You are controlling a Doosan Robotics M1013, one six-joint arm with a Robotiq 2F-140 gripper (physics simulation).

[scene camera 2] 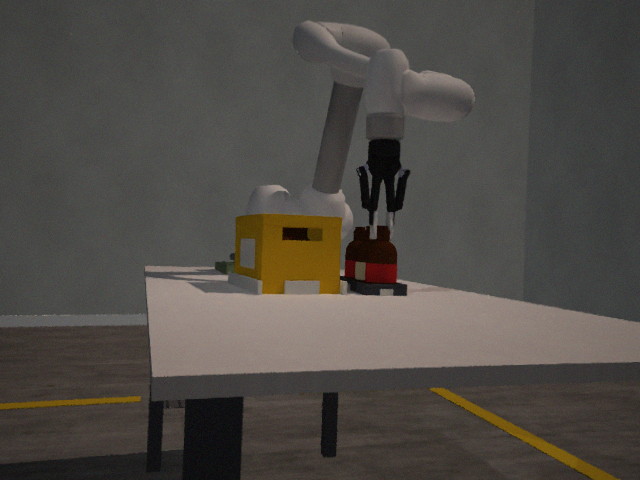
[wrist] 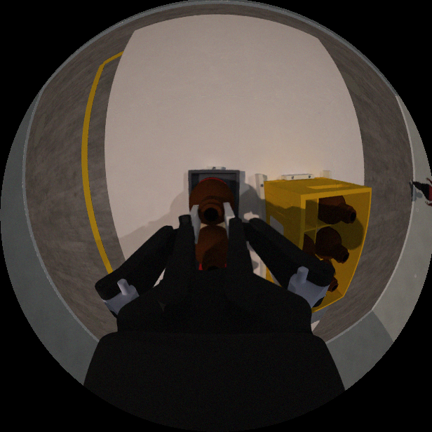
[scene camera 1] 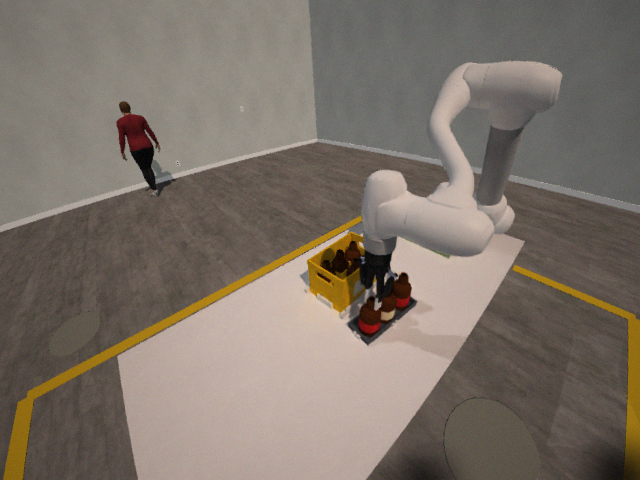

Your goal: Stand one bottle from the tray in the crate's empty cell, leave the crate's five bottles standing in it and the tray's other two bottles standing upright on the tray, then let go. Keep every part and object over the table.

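Frame: origin at the arm's base, x back, y right, z up, level; centimetres.
Seen in the pictures: gripper, fingertip midpoint: (scene camera 2: 381,239) (scene camera 1: 372,304).
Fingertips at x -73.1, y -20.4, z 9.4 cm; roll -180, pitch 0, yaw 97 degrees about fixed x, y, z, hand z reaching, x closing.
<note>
Pixels of each thing's top centre, then the offset from my fingertips to it. Level surfaces: height alone.
- dark tray, middle of its top: (scene camera 2: 368,279) (scene camera 1: 384,311) dx +7.8, dy +0.7, dz -10.2 cm
- cream-labelled middle bottle, middle of its top: (scene camera 1: 388,286) dx +7.5, dy +0.4, dz +3.2 cm
- far red-labelled bottle, middle of its top: (scene camera 2: 360,226) (scene camera 1: 404,274) dx +16.7, dy +1.0, dz +3.2 cm
- yellow crate, middle of its top: (scene camera 2: 285,216) (scene camera 1: 347,253) dx +7.9, dy +22.1, dz +4.8 cm
- white table, its level: dz -12.8 cm
My gripper (scene camera 1: 373,297) (scene camera 2: 383,227) (wrist: 211,212) points down and is shut on the neck of the red-labelled bottle (scene camera 1: 369,313) (scene camera 2: 383,255) (wrist: 211,192) at the tray's near end. That bottle is upright, its base within the dark tray (scene camera 1: 368,341) (scene camera 2: 369,288) (wrist: 235,173). Behind it the cream-labelled middle bottle (scene camera 1: 387,312) (wrist: 212,245) and the far red-labelled bottle (scene camera 1: 402,289) stand upright. The yellow crate (scene camera 1: 336,291) (scene camera 2: 305,266) (wrist: 284,200) stands beside the tray with several brown bottles. In the wrist view its upper-left cell looks empty; some cells are hidden.
White brackets (scene camera 1: 324,300) (scene camera 2: 301,287) (wrist: 297,176) sit along the crate's base. A green object (scene camera 1: 442,254) (scene camera 2: 224,266) lies farther back on the white table (scene camera 1: 258,372) (scene camera 2: 310,330) (wrist: 215,95). A person in red (scene camera 1: 135,131) is on the floor by the wall.
</note>
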